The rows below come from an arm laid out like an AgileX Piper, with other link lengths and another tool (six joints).
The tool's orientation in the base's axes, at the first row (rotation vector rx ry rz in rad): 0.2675, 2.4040, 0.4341
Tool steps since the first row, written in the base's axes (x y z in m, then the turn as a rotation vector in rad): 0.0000, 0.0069, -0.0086, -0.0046, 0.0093, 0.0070; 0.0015, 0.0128, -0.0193, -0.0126, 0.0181, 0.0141; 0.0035, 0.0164, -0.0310, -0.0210, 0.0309, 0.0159; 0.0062, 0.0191, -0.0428, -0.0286, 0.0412, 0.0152; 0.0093, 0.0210, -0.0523, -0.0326, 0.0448, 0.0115; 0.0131, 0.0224, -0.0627, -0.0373, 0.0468, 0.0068; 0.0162, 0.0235, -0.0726, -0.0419, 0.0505, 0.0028; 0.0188, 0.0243, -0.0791, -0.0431, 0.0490, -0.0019; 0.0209, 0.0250, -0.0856, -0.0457, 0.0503, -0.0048; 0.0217, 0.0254, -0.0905, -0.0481, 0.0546, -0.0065; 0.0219, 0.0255, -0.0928, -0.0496, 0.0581, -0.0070; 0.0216, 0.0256, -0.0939, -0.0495, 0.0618, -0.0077; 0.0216, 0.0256, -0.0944, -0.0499, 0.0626, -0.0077
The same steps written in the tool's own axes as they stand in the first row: 0.0071, 0.0031, 0.0078, 0.0022, 0.0109, -0.0058; 0.0140, 0.0047, 0.0179, 0.0067, 0.0210, -0.0141; 0.0204, 0.0038, 0.0285, 0.0158, 0.0329, -0.0178; 0.0261, 0.0020, 0.0394, 0.0251, 0.0415, -0.0198; 0.0299, 0.0005, 0.0487, 0.0313, 0.0432, -0.0189; 0.0335, -0.0018, 0.0590, 0.0382, 0.0429, -0.0181; 0.0373, -0.0043, 0.0684, 0.0451, 0.0445, -0.0173; 0.0393, -0.0058, 0.0750, 0.0483, 0.0412, -0.0151; 0.0418, -0.0074, 0.0812, 0.0524, 0.0411, -0.0144; 0.0441, -0.0088, 0.0853, 0.0565, 0.0443, -0.0137; 0.0454, -0.0096, 0.0871, 0.0590, 0.0472, -0.0135; 0.0463, -0.0099, 0.0878, 0.0604, 0.0504, -0.0120; 0.0466, -0.0101, 0.0881, 0.0609, 0.0511, -0.0121
